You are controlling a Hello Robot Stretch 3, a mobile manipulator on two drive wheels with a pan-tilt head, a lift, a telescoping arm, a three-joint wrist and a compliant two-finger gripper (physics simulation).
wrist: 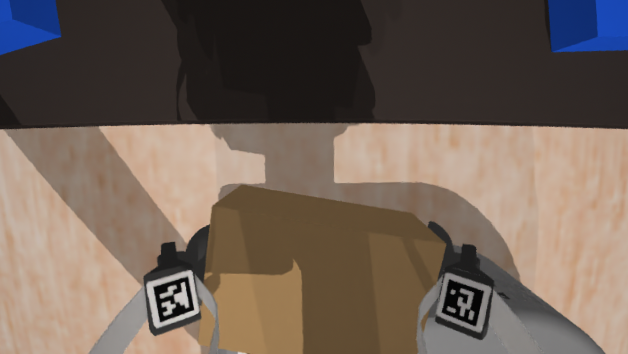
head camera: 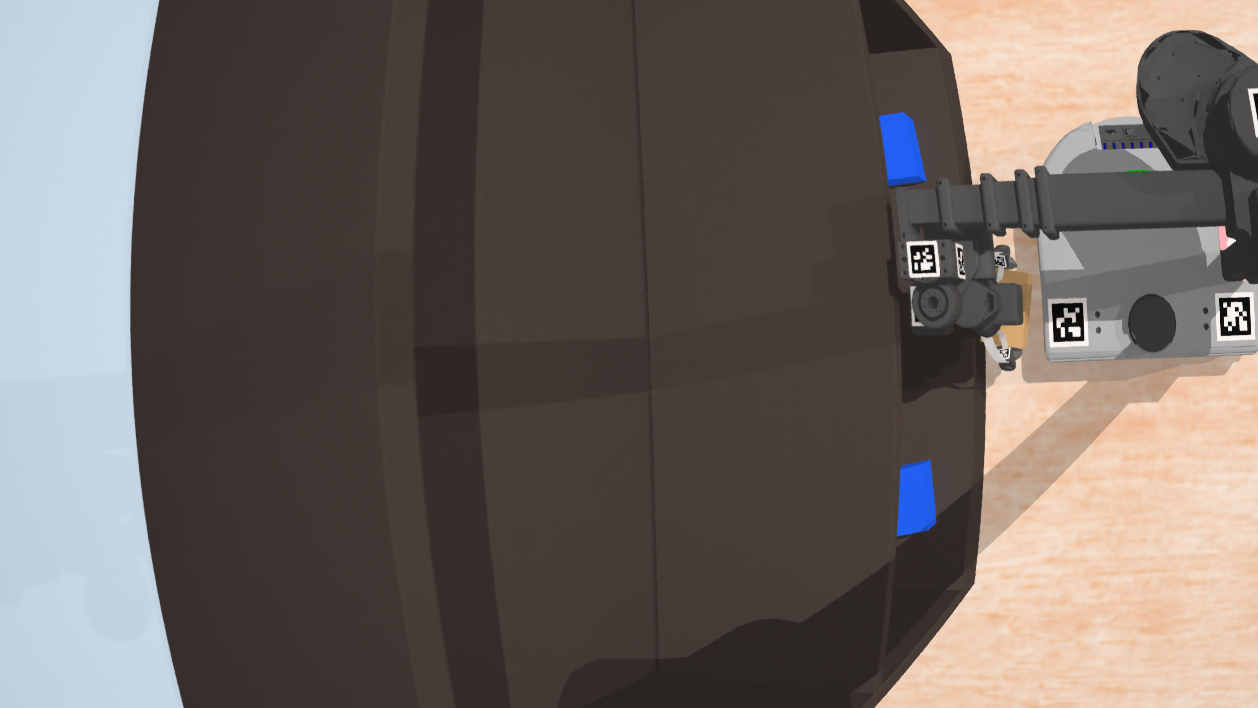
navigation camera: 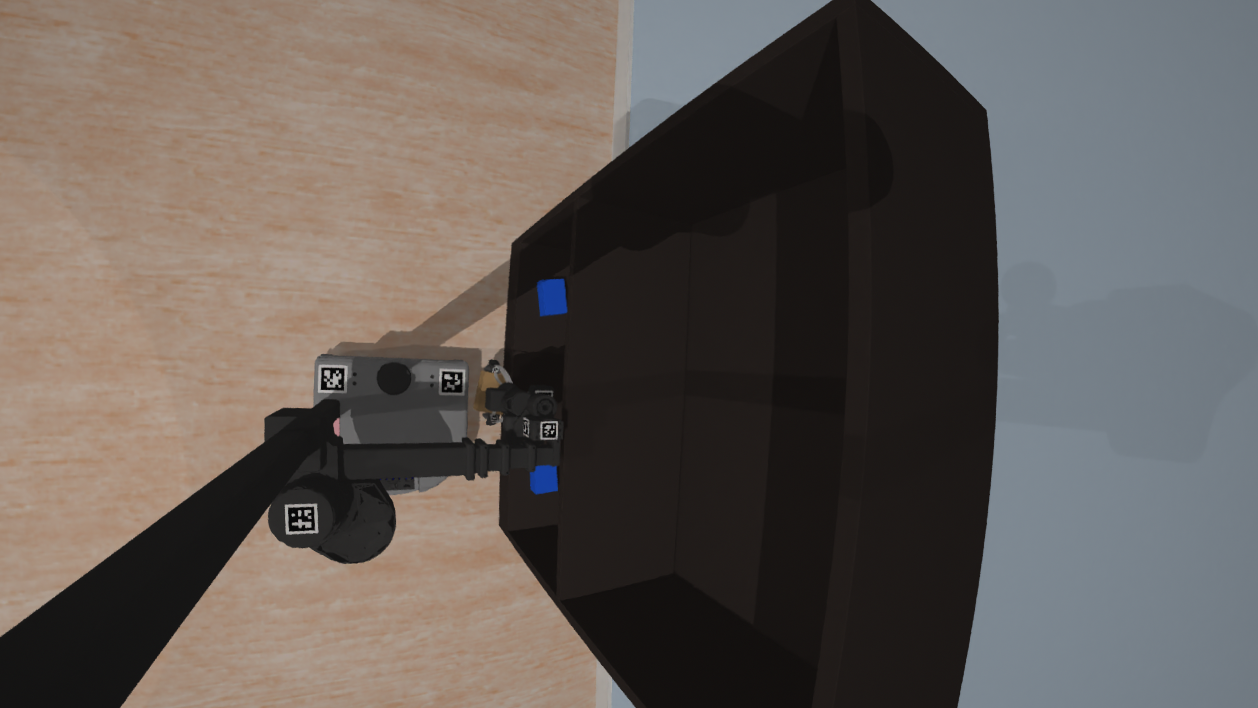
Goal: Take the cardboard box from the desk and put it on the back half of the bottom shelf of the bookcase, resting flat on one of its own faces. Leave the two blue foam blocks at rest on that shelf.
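Pixels of known places: gripper, fingertip midpoint: (wrist: 318, 251); robot's base at its link origin: (head camera: 1148, 320) (navigation camera: 393, 376).
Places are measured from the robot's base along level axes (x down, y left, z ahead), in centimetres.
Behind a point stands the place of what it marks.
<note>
My gripper (head camera: 1004, 308) @[x -17.3, y -21.8, z -2.2 cm] (navigation camera: 492, 392) @[x -17.3, y -21.8, z -2.2 cm] (wrist: 318, 251) @[x -17.3, y -21.8, z -2.2 cm] is shut on the cardboard box (head camera: 1019, 280) @[x -22.2, y -19.2, z -5.3 cm] (navigation camera: 485, 383) @[x -22.1, y -19.7, z 0.1 cm] (wrist: 330, 225) @[x -22.1, y -24.6, z -2.7 cm], with a fingertip against each side. The box is held in front of the bookcase (head camera: 563, 220) @[x -60.6, y -55.4, z -10.7 cm] (navigation camera: 924, 264) @[x -106.0, y -37.9, z 15.4 cm], between its open front and the robot base; the wrist hides part of it. One blue foam block (head camera: 915, 499) @[x -14.6, y -36.6, z 21.9 cm] (navigation camera: 551, 297) @[x -14.5, y -37.1, z 21.9 cm] (wrist: 30, 25) @[x -13.0, y -35.8, z 17.4 cm] rests on the bottom shelf (head camera: 937, 422) @[x -10.1, y -34.8, z 12.4 cm] (navigation camera: 532, 339) @[x -10.0, y -34.0, z 11.1 cm] (wrist: 425, 90) @[x -10.1, y -31.0, z -10.0 cm]. The other blue block (head camera: 902, 149) @[x -14.5, y -35.9, z -23.5 cm] (navigation camera: 544, 479) @[x -14.5, y -37.0, z -24.9 cm] (wrist: 610, 25) @[x -14.5, y -34.9, z -20.7 cm] rests there beside the arm's end. The desk does not show.
The telescoping arm (head camera: 1135, 200) @[x -52.9, y -1.9, z -10.1 cm] (navigation camera: 404, 459) @[x -52.9, y -1.3, z -9.8 cm] reaches from the mast to the bookcase front. The robot base (head camera: 1100, 264) @[x -16.0, y -7.5, z -7.3 cm] (navigation camera: 365, 400) @[x -16.0, y 6.0, z -4.7 cm] stands on the wooden floor (head camera: 1126, 563) @[x 0.0, y -2.5, z 35.8 cm] (navigation camera: 264, 176) @[x 0.0, y 34.8, z 47.4 cm] (wrist: 400, 155) @[x 0.0, y -25.6, z -10.7 cm]. The shelf's front edge runs across the wrist view, beyond the box.
</note>
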